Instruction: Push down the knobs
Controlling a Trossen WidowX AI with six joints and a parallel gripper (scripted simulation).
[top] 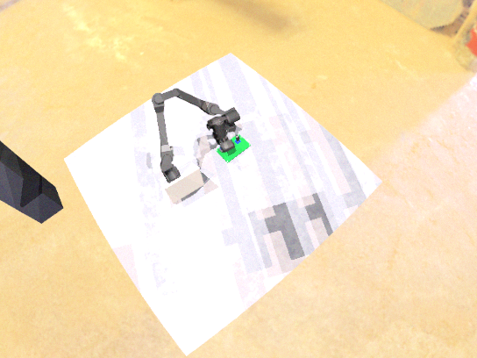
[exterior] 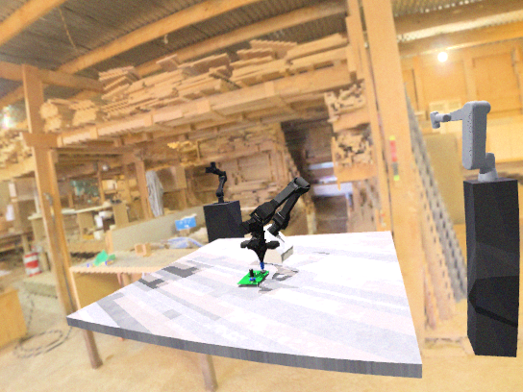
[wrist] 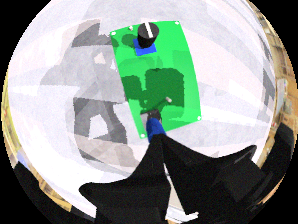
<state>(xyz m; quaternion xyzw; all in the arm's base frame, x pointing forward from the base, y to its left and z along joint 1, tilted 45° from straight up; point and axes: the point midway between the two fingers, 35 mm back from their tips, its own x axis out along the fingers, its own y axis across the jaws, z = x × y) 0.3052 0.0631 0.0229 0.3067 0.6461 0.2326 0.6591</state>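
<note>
The blue knob lies 10 mm below my gripper tip. The rest, counted from my gripper tip: black knob (100 mm ahead, 10 mm to the right, 10 mm below).
</note>
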